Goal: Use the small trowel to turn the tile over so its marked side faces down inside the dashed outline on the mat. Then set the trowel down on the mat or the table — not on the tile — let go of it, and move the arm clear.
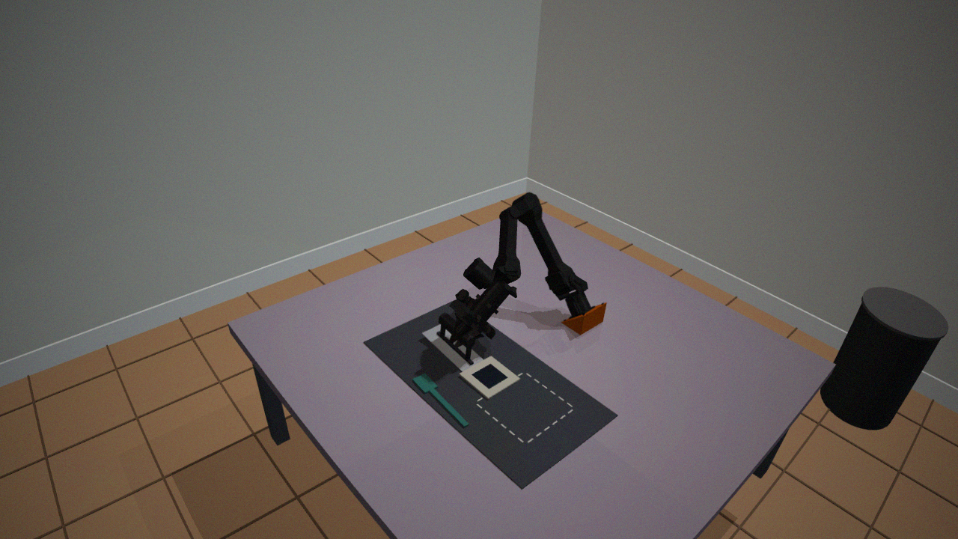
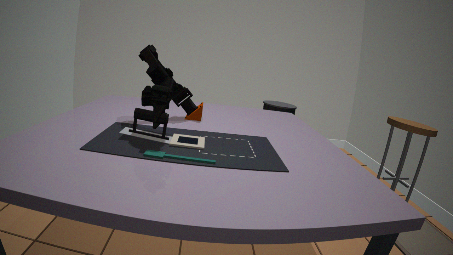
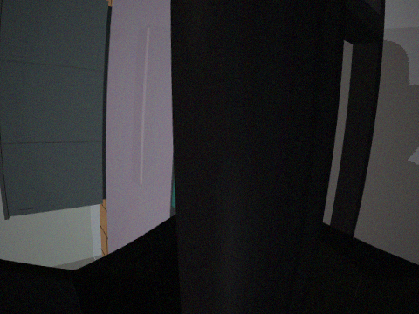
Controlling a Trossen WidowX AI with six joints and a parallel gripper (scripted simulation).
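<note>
Now: the beige tile 120 mm to the left of my gripper tip, 50 mm below it and 10 mm behind it. Round my gripper tip: flat green tool (130 mm ahead, 70 mm to the left, 50 mm below); trowel (30 mm behind, 10 mm below).
</note>
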